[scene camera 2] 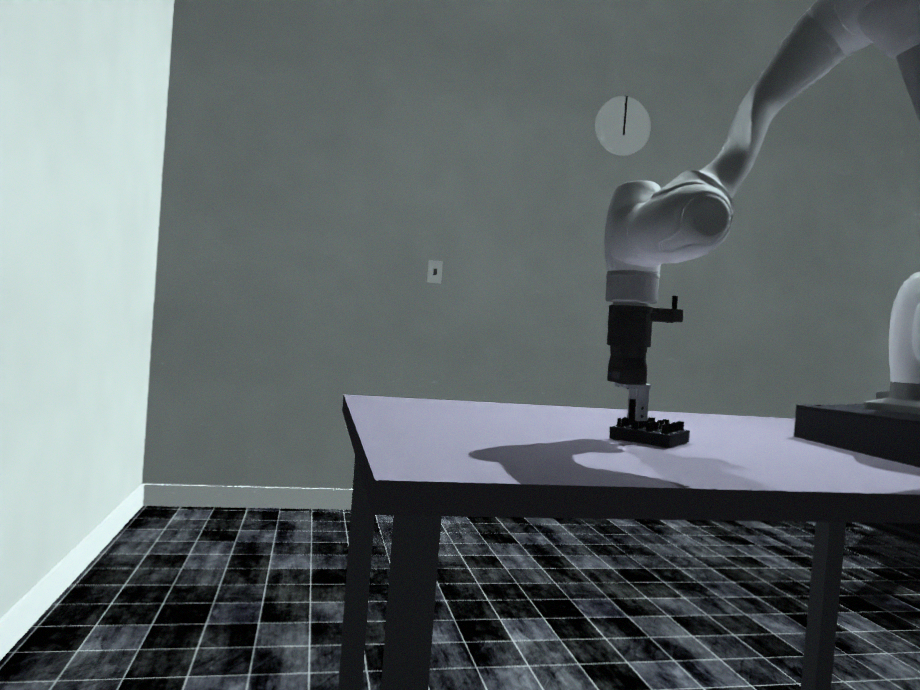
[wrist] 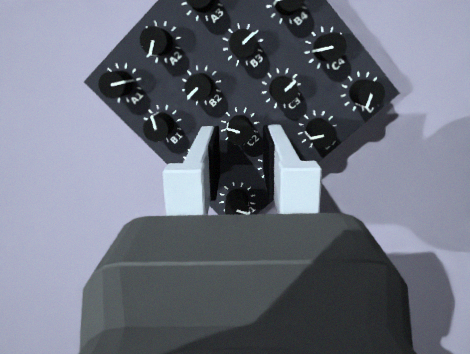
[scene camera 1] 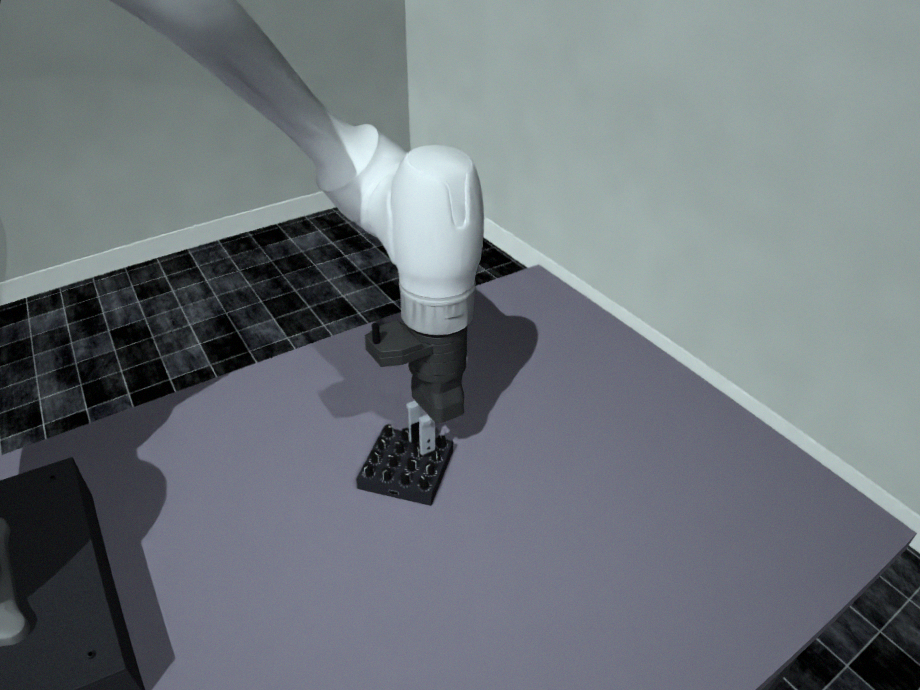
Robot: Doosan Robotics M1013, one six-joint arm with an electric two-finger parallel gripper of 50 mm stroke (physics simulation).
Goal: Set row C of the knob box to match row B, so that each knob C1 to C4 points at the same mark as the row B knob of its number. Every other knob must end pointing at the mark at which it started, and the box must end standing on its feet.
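Frame: origin at the arm's base, x ahead, y left, z up, level; metres.
Seen in the pictures: gripper, fingertip midpoint: (scene camera 2: 637, 419) (wrist: 241, 149) (scene camera 1: 422, 445).
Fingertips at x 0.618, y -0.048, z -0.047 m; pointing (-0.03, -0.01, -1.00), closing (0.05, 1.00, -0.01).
Observation:
Offsets run from my fingertips to a thing's top centre. "spot": to the spot under its first point. Level surfaces: height alone.
The black knob box {0.027 m back, 0.001 m left, 0.002 m up} (scene camera 1: 371, 487) (scene camera 2: 672, 439) (wrist: 160, 87) stands on the table. My gripper (scene camera 1: 419, 447) (scene camera 2: 637, 419) (wrist: 241, 149) is part-way open over it, holding nothing. In the wrist view, knob C2 {0.008 m back, 0.000 m left, 0.001 m up} (wrist: 242, 132) shows between the fingertips, its line pointing left. Knob B2 {0.029 m back, 0.017 m right, 0.001 m up} (wrist: 199, 88) points lower left. Knobs C3 {0.025 m back, 0.020 m left, 0.001 m up} (wrist: 284, 89) and B3 {0.046 m back, 0.004 m left, 0.001 m up} (wrist: 244, 45) both point upper right. Knobs C4 {0.041 m back, 0.038 m left, 0.001 m up} (wrist: 330, 48) and B4 {spot: 0.059 m back, 0.024 m left, 0.001 m up} (wrist: 290, 4) point left, slightly down. Knob B1 {0.012 m back, 0.038 m right, 0.001 m up} (wrist: 158, 127) points up, slightly left. C1 is hidden by the left finger.
Knobs A1 {0.033 m back, 0.052 m right, 0.001 m up} (wrist: 116, 84), A2 {0.049 m back, 0.034 m right, 0.001 m up} (wrist: 156, 42), D1 {0.030 m ahead, 0.004 m right, 0.001 m up} (wrist: 238, 200), D3 {0.004 m back, 0.037 m left, 0.001 m up} (wrist: 321, 133) and D4 {0.021 m back, 0.058 m left, 0.001 m up} (wrist: 367, 93) surround rows B and C. D2 is hidden by the right finger. The table {0.037 m down} (scene camera 1: 564, 534) (scene camera 2: 445, 430) also bears the robot's dark base block (scene camera 1: 52, 564) (scene camera 2: 839, 432).

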